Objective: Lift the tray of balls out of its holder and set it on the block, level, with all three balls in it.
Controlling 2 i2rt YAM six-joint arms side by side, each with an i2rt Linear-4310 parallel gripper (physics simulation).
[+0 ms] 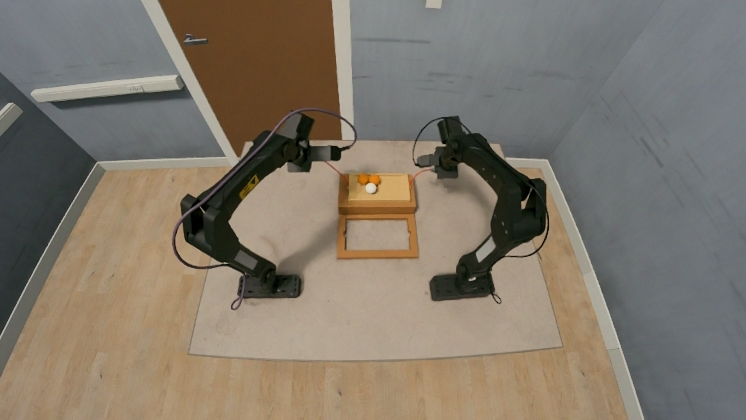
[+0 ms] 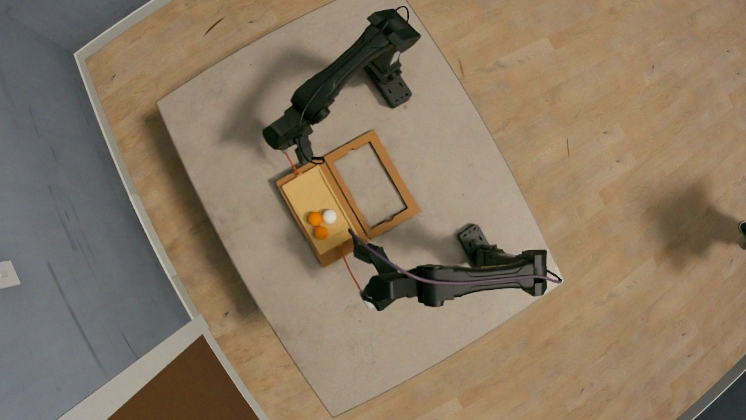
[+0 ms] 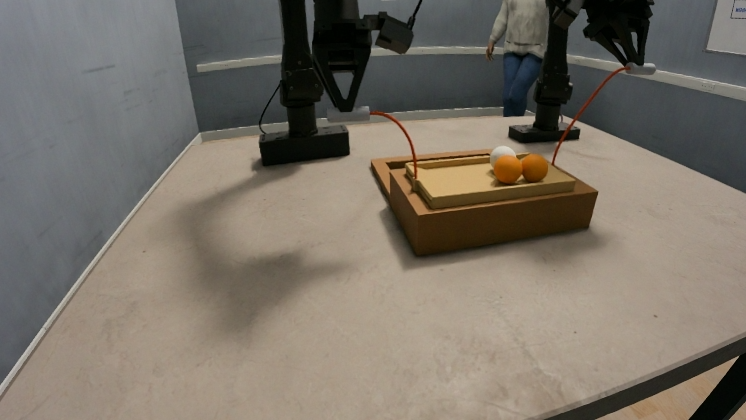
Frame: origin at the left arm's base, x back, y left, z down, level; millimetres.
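Seen in the pictures: left gripper, fingertip midpoint: (image 2: 364,295) (image 3: 636,68); right gripper, fingertip midpoint: (image 1: 439,169) (image 3: 345,113); left arm's base, origin of the base link: (image 1: 268,286) (image 2: 482,256) (image 3: 545,130); right arm's base, origin of the base link: (image 1: 463,285) (image 2: 385,74) (image 3: 303,137).
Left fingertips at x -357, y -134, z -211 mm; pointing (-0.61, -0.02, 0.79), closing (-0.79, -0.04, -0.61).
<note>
Pixels of each thing's top centre, then the offset from my left fingertips to it. "spot": a spot on its surface instead.
- tan tray, middle of its top: (image 3: 489,171) (image 2: 319,209) (image 1: 379,186) dx +13, dy -246, dz +152 mm
- brown block, middle of its top: (image 3: 492,179) (image 2: 321,211) (image 1: 376,189) dx +17, dy -237, dz +169 mm
- white ball, middle of its top: (image 3: 504,146) (image 2: 329,216) (image 1: 371,185) dx +28, dy -214, dz +123 mm
- holder, middle of its top: (image 3: 449,167) (image 2: 371,184) (image 1: 377,234) dx +181, dy -231, dz +212 mm
- white handle, surface spot: (image 3: 646,68) spot: dx -9, dy +13, dz -2 mm
- left red cord, surface spot: (image 3: 587,105) spot: dx +1, dy -90, dz +58 mm
- right red cord, surface spot: (image 3: 406,133) spot: dx +15, dy -373, dz +87 mm
The tan tray (image 1: 391,190) (image 2: 308,193) (image 3: 459,182) rests on the brown block (image 1: 375,208) (image 2: 334,256) (image 3: 501,229) and looks about level. A white ball (image 1: 370,188) (image 2: 329,216) (image 3: 499,152) and two orange balls (image 1: 362,178) (image 2: 314,218) (image 3: 507,169) are together inside it, near the left-arm end. The holder (image 1: 378,254) (image 2: 390,171) (image 3: 380,172) is an empty frame beside the block. My left gripper (image 3: 634,63) is shut on a white handle (image 3: 646,68); my right gripper (image 3: 346,109) is shut on the other handle (image 3: 357,114). Both are above and outside the tray; their red cords bow slackly.
The left red cord (image 3: 587,106) and right red cord (image 3: 406,133) run from the handles down to the tray's ends. Black arm bases (image 1: 269,286) (image 1: 462,286) stand on the table beyond the holder. A person (image 3: 522,31) stands behind the table.
</note>
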